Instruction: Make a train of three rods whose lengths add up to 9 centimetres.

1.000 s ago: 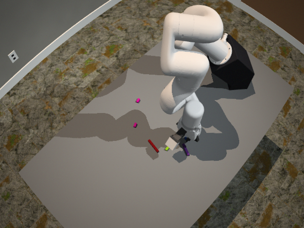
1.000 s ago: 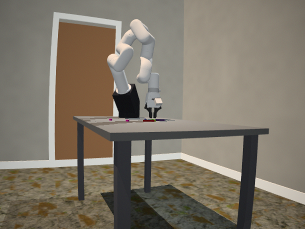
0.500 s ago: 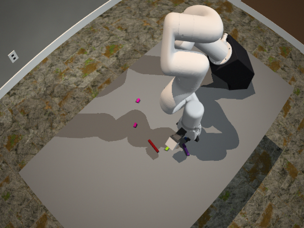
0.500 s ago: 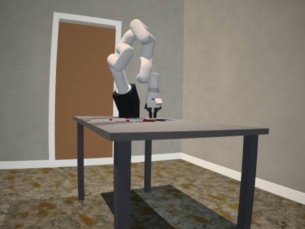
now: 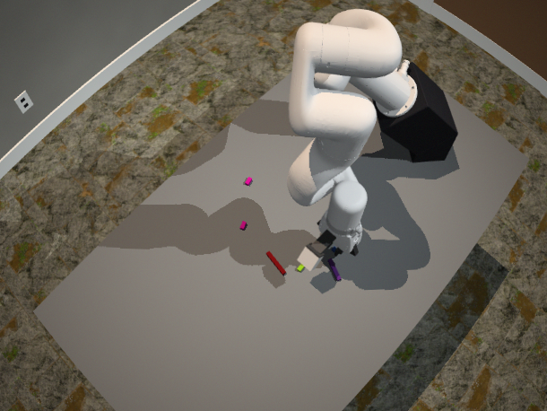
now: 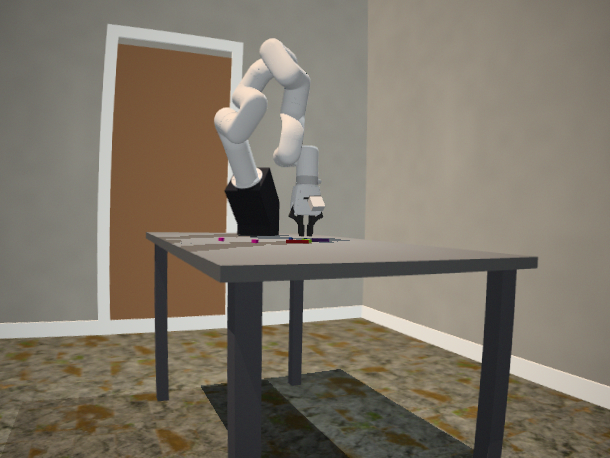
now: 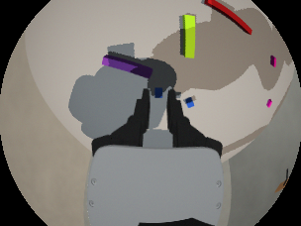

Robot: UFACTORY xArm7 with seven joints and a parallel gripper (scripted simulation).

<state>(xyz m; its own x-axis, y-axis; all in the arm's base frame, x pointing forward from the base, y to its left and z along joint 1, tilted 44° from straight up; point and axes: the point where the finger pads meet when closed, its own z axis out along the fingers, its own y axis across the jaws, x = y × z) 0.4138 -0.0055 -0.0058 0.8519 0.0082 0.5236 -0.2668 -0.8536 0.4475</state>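
Now: hand 30 mm above the blue rod. From my hand the other things lie so: lime rod: 70 mm ahead, 50 mm to the right, 30 mm below; then purple rod: 50 mm ahead, 20 mm to the left, 30 mm below; then red rod: 100 mm ahead, 120 mm to the right, 30 mm below.
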